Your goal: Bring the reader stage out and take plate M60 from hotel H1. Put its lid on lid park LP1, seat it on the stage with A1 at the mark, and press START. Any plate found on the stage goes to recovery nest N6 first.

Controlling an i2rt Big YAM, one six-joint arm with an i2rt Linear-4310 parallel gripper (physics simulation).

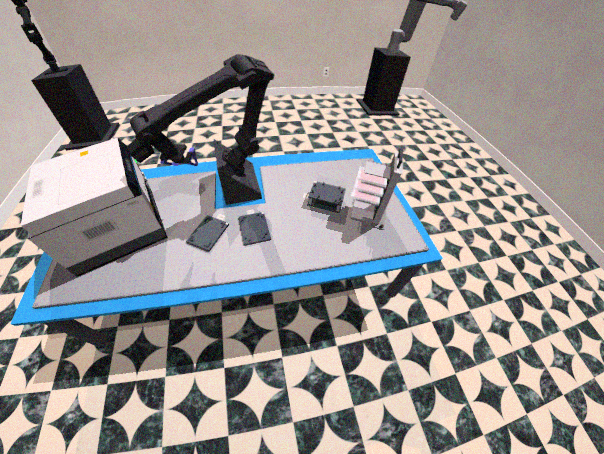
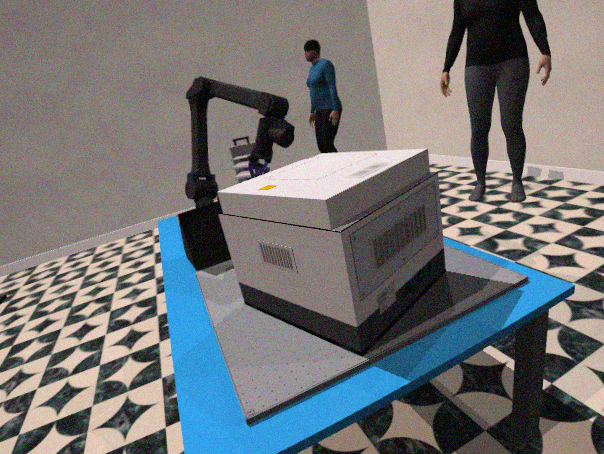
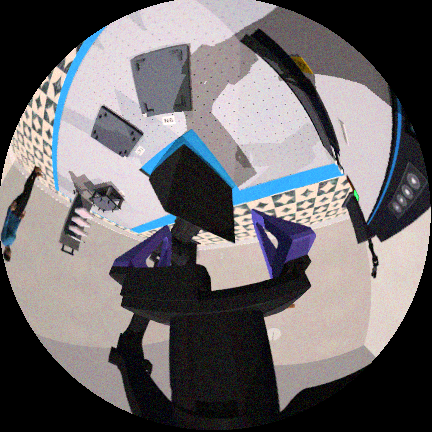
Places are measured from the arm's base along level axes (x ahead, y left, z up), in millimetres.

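Pixels of known places: gripper, fingertip midpoint: [image 1: 187, 164] [image 3: 208, 221]; arm's base, link origin: [image 1: 232, 161] [image 2: 212, 219] [image 3: 193, 214].
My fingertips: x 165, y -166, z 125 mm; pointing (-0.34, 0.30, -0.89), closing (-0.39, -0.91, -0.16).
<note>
For each thing: its top centre in the pictures, then the offset to it from my fingertips.
- white reader, top centre: [image 2: 319, 169] [image 1: 76, 173] dx +63, dy -399, dz +61 mm
- empty dark recovery nest N6, top centre: [image 3: 158, 82] [image 1: 207, 230] dx +159, dy +33, dz -243 mm
- smaller dark plate holder, top centre: [image 3: 110, 136] [image 1: 254, 225] dx +162, dy +240, dz -241 mm
My gripper [image 1: 179, 159] [image 2: 259, 170] [image 3: 208, 221] is open and empty, its purple fingers wide apart in the air beside the reader. The white reader [image 1: 80, 195] [image 2: 295, 260] [image 3: 365, 105] stands at one end of the table; its stage does not show out. Round buttons [image 3: 407, 190] show on its dark panel, lettering unreadable. The empty dark recovery nest N6 [image 1: 208, 233] [image 3: 161, 80] lies near the reader. A smaller dark plate holder [image 1: 254, 228] [image 3: 116, 131], apparently LP1, lies beside it. Hotel H1 [image 1: 389, 200] [image 2: 242, 149] [image 3: 66, 232] holds several pinkish plates [image 1: 370, 189] [image 3: 80, 220]; M60 cannot be told apart.
The black arm base [image 1: 239, 185] [image 2: 202, 240] [image 3: 192, 185] stands at the table's rear edge. A dark raised stand [image 1: 326, 194] [image 3: 107, 195] is between the small holder and the hotel. A person in blue [image 2: 322, 85] [image 3: 12, 225] stands beyond the table.
</note>
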